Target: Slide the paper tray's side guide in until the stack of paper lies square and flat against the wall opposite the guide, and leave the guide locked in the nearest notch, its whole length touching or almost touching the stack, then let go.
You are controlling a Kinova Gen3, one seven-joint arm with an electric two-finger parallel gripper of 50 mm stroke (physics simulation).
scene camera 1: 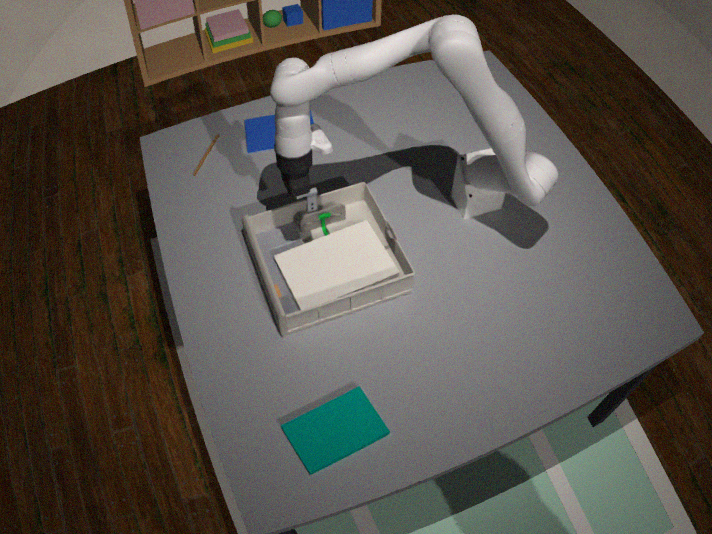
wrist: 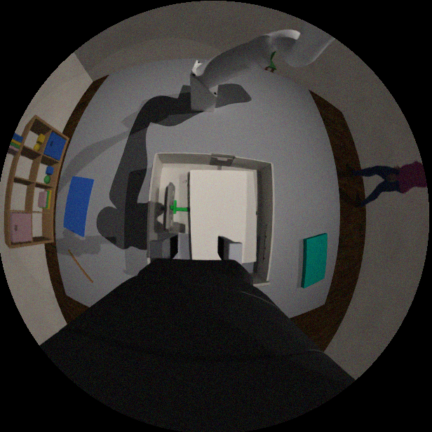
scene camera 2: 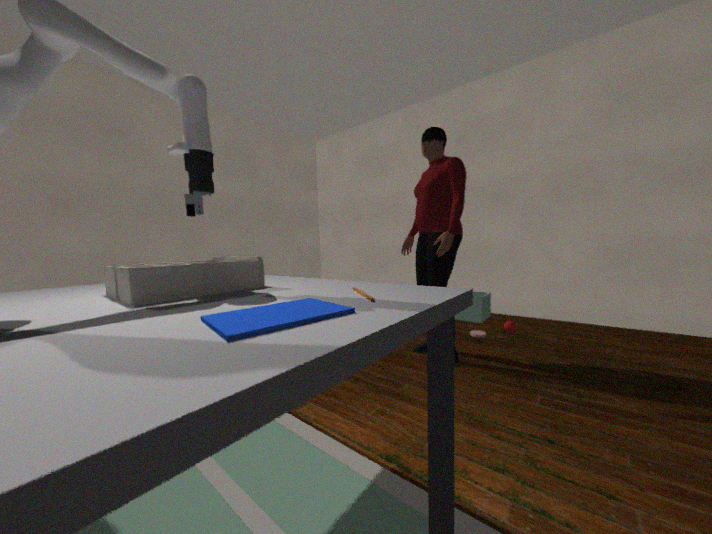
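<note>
The beige paper tray stands on the table. The white paper stack lies in it, near the wall opposite the guide; in scene camera 1 its lower edges look uneven along that side. The grey side guide stands upright near the other wall, with a gap between its plate and the stack. Its green tab points toward the stack. My gripper is open and empty, pointing down, well above the tray. Whether the guide sits in a notch cannot be seen.
A blue slab and a pencil lie beyond the guide side. A teal slab lies on the opposite side. The tray's walls rise around the guide and stack.
</note>
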